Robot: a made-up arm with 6 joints. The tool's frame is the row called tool.
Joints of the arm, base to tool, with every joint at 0 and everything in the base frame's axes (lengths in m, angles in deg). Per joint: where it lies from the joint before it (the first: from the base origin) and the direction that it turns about. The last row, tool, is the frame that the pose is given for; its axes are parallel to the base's.
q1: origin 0 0 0.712 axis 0 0 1
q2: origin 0.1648 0 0 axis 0 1 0
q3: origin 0 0 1.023 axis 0 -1 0
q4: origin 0 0 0.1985 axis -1 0 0
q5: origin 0.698 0 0 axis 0 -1 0
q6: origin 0.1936 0 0 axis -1 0 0
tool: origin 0 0 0
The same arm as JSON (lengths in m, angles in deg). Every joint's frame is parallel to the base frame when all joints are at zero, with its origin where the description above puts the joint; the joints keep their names.
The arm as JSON. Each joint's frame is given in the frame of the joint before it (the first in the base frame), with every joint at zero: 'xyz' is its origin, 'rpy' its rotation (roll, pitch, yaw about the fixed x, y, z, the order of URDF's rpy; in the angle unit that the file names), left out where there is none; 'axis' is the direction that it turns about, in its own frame. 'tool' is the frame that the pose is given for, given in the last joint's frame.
{
  "units": {
    "length": "m",
    "angle": "deg"
  },
  "joints": [
    {
      "name": "q1",
      "type": "revolute",
      "origin": {
        "xyz": [
          0.0,
          0.0,
          0.712
        ]
      },
      "axis": [
        0.0,
        0.0,
        1.0
      ]
    },
    {
      "name": "q2",
      "type": "revolute",
      "origin": {
        "xyz": [
          0.1648,
          0.0,
          0.0
        ]
      },
      "axis": [
        0.0,
        1.0,
        0.0
      ]
    },
    {
      "name": "q3",
      "type": "revolute",
      "origin": {
        "xyz": [
          0.0,
          0.0,
          1.023
        ]
      },
      "axis": [
        0.0,
        -1.0,
        0.0
      ]
    },
    {
      "name": "q4",
      "type": "revolute",
      "origin": {
        "xyz": [
          0.0,
          0.0,
          0.1985
        ]
      },
      "axis": [
        -1.0,
        0.0,
        0.0
      ]
    },
    {
      "name": "q5",
      "type": "revolute",
      "origin": {
        "xyz": [
          0.698,
          0.0,
          0.0
        ]
      },
      "axis": [
        0.0,
        -1.0,
        0.0
      ]
    },
    {
      "name": "q6",
      "type": "revolute",
      "origin": {
        "xyz": [
          0.1936,
          0.0,
          0.0
        ]
      },
      "axis": [
        -1.0,
        0.0,
        0.0
      ]
    }
  ],
  "tool": {
    "origin": {
      "xyz": [
        0.0,
        0.0,
        0.0
      ]
    }
  }
}

